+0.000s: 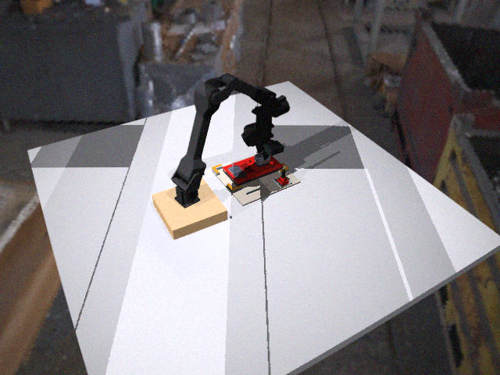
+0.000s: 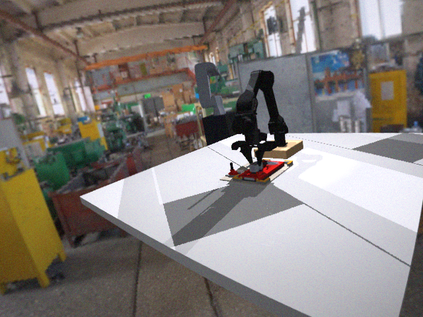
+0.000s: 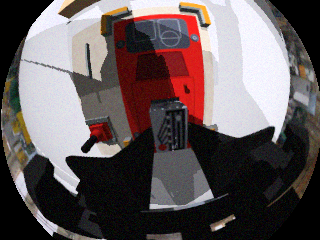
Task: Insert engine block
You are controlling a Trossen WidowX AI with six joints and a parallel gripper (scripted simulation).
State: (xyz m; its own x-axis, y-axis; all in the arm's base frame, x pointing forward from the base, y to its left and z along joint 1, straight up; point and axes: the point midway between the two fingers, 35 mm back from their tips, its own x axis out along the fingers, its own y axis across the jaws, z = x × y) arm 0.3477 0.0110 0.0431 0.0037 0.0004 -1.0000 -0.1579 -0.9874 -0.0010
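My gripper tip is 10 mm above the grey engine block. The rest, counted from my gripper tip: black upright peg 120 mm to the right, 20 mm below.
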